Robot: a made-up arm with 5 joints. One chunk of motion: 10 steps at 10 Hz.
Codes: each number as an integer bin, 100 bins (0 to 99) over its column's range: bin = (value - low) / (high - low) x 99, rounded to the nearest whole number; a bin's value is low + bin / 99 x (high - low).
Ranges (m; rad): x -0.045..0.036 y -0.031..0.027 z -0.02..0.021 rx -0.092..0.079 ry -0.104..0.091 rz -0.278..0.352
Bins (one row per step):
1: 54 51 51 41 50 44
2: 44 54 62 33 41 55
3: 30 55 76 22 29 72
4: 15 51 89 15 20 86
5: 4 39 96 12 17 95
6: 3 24 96 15 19 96
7: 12 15 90 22 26 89
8: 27 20 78 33 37 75
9: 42 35 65 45 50 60
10: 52 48 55 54 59 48
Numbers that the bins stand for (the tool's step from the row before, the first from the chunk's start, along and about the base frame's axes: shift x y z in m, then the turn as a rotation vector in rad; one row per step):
1: -0.00082 -0.00112 0.00112 -0.02118 -0.00552 0.00200
2: -0.00900 0.00064 0.00568 -0.03500 -0.02324 0.07200
3: -0.02045 0.00122 0.01147 -0.05400 -0.04688 0.18018
4: -0.03273 -0.00112 0.01686 -0.06609 -0.06461 0.26927
5: -0.04173 -0.00815 0.01976 -0.07127 -0.07052 0.32655
6: -0.04255 -0.01694 0.01976 -0.06609 -0.06658 0.33291
7: -0.03518 -0.02221 0.01727 -0.05400 -0.05279 0.28836
8: -0.02291 -0.01928 0.01230 -0.03500 -0.03112 0.19927
9: -0.01064 -0.01049 0.00692 -0.01427 -0.00552 0.10382
10: -0.00245 -0.00288 0.00278 0.00127 0.01221 0.02745

